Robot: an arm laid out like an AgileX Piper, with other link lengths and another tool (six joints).
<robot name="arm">
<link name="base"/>
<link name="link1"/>
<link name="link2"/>
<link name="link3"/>
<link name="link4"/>
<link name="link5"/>
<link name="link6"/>
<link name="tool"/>
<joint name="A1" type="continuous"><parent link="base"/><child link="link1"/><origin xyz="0 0 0.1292" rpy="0 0 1.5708"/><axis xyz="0 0 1"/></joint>
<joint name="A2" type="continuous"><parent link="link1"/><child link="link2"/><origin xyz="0 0 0" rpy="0 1.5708 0"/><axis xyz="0 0 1"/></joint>
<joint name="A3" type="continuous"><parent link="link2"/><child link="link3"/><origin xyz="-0.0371 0.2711 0" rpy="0 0 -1.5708"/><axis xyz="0 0 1"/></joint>
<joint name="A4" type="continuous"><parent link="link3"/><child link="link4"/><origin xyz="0.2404 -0.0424 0" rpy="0.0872 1.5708 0"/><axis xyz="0 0 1"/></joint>
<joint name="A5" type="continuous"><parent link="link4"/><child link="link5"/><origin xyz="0 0 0" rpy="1.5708 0 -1.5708"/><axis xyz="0 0 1"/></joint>
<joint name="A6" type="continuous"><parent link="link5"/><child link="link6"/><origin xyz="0 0.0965 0" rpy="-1.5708 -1.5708 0"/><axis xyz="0 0 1"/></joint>
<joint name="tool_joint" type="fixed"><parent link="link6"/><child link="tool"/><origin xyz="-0.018 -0.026 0.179" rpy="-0.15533 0 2.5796"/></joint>
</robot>
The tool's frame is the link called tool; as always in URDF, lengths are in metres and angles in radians. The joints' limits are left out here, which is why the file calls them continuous.
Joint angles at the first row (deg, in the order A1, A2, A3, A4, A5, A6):
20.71 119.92 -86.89 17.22 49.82 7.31
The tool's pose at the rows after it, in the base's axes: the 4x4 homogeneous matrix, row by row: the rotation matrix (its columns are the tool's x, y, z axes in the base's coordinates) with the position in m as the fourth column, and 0 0 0 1 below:
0.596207 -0.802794 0.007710 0.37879; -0.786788 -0.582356 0.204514 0.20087; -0.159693 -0.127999 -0.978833 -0.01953; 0 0 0 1
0.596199 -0.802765 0.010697 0.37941; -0.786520 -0.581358 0.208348 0.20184; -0.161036 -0.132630 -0.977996 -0.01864; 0 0 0 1
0.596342 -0.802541 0.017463 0.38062; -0.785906 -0.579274 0.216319 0.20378; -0.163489 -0.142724 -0.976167 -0.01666; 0 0 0 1
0.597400 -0.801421 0.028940 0.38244; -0.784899 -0.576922 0.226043 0.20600; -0.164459 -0.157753 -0.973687 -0.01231; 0 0 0 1
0.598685 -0.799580 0.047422 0.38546; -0.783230 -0.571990 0.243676 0.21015; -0.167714 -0.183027 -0.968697 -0.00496; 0 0 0 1
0.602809 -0.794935 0.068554 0.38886; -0.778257 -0.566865 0.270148 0.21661; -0.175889 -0.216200 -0.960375 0.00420; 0 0 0 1
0.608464 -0.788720 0.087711 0.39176; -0.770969 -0.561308 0.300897 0.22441; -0.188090 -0.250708 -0.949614 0.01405; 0 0 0 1
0.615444 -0.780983 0.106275 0.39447; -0.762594 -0.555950 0.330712 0.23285; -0.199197 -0.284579 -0.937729 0.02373; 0 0 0 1
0.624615 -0.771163 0.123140 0.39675; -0.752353 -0.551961 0.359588 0.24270; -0.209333 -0.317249 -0.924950 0.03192; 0 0 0 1
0.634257 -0.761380 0.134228 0.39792; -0.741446 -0.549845 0.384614 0.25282; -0.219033 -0.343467 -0.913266 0.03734; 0 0 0 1
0.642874 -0.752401 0.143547 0.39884; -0.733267 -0.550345 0.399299 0.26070; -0.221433 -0.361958 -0.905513 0.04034; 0 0 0 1
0.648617 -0.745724 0.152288 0.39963; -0.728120 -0.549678 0.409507 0.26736; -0.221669 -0.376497 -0.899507 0.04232; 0 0 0 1
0.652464 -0.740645 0.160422 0.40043; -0.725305 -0.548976 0.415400 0.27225; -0.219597 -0.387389 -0.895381 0.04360; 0 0 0 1
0.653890 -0.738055 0.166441 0.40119; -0.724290 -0.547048 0.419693 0.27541; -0.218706 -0.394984 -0.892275 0.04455; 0 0 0 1
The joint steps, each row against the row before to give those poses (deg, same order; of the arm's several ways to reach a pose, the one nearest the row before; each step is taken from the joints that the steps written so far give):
0.00 -0.03 -0.02 0.03 0.04 0.01
0.00 -0.09 0.01 0.22 -0.13 -0.11
0.00 -0.26 0.10 0.46 -0.33 -0.25
0.01 -0.57 0.10 0.46 -0.31 -0.24
0.02 -0.90 0.11 0.88 -0.48 -0.42
0.01 -1.01 0.09 1.54 -0.61 -0.96
0.03 -0.98 0.00 1.94 -0.50 -1.20
0.16 -0.86 -0.07 1.89 -0.53 -1.16
0.39 -0.59 -0.09 1.91 -0.74 -1.18
0.55 -0.23 -0.10 1.78 -0.77 -1.11
0.62 -0.04 -0.08 0.99 -0.79 -0.65
0.62 0.00 -0.04 0.63 -0.82 -0.29
0.54 0.00 0.00 0.29 -0.75 -0.05
0.33 0.00 0.00 0.21 -0.53 -0.01

